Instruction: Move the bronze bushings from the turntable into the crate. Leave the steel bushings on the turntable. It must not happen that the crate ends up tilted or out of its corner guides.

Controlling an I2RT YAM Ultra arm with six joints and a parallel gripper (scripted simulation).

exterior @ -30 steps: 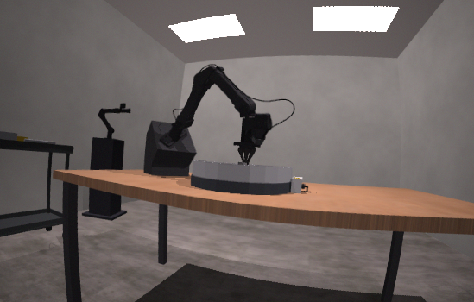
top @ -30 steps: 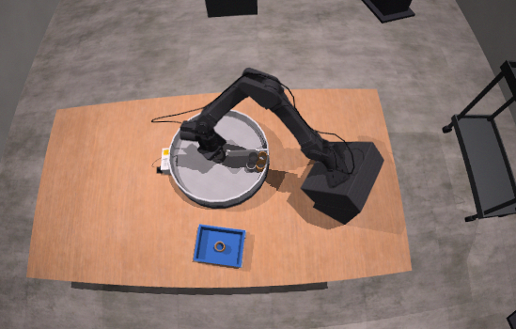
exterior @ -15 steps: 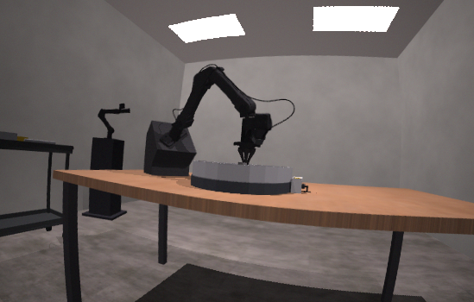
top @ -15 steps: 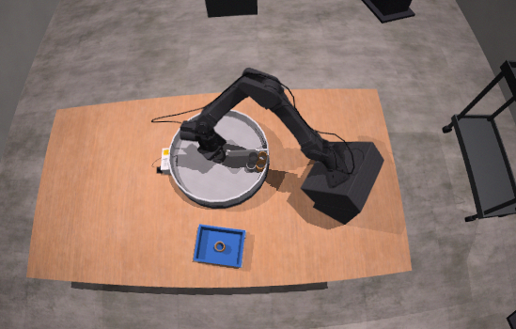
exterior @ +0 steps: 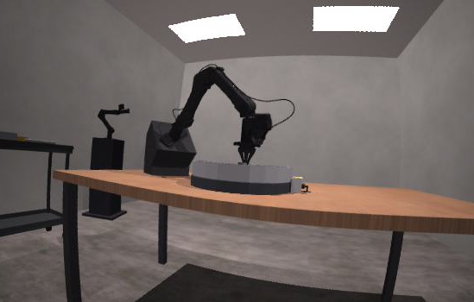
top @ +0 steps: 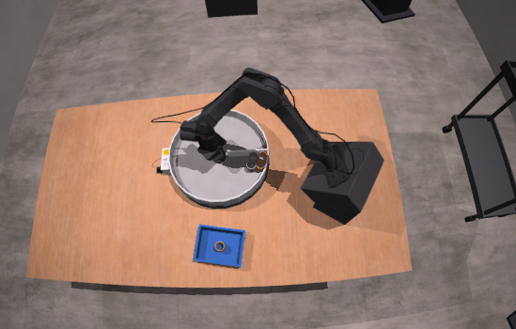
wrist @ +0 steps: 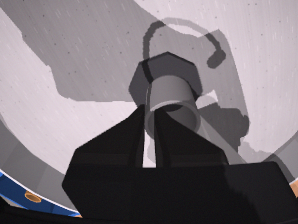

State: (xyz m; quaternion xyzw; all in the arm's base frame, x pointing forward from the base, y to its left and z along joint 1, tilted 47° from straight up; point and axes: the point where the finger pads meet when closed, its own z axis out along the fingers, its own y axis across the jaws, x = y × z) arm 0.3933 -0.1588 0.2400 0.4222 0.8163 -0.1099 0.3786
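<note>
Right now my hand is 10 mm past the round grey turntable, 10 mm to the left of it and 40 mm above it. Round my hand: blue crate (120 mm ahead, 340 mm to the left, 70 mm below).
</note>
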